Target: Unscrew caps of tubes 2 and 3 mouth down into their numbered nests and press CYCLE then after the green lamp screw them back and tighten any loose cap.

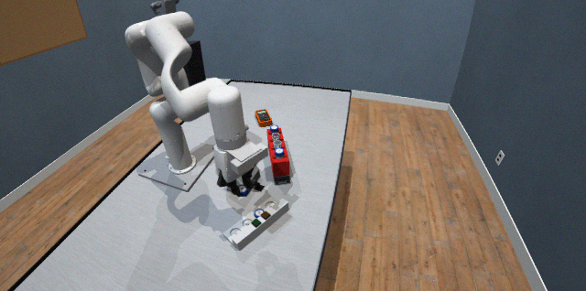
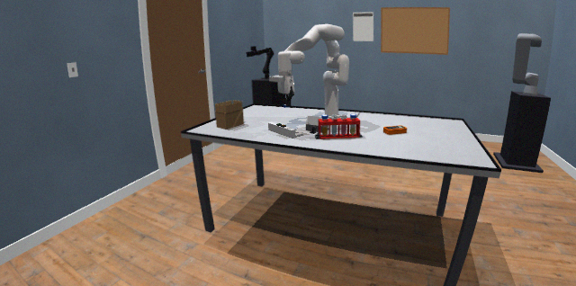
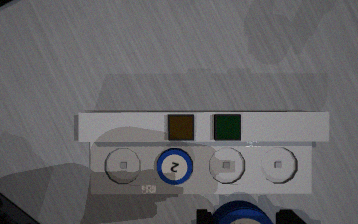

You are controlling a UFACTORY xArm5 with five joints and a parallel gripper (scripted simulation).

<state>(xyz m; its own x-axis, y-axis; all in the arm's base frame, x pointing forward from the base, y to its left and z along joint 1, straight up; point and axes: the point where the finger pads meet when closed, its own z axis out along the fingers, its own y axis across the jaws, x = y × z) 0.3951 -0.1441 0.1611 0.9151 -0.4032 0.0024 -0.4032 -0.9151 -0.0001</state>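
My hand is 20 mm short of the blue-rimmed cap, 30 mm to the right of it and 160 mm above it. Round my hand: grey key housing (100 mm behind, 160 mm to the left, 120 mm below); blue key (120 mm behind, 180 mm to the left, 110 mm below); green key (120 mm behind, 130 mm to the left, 110 mm below).
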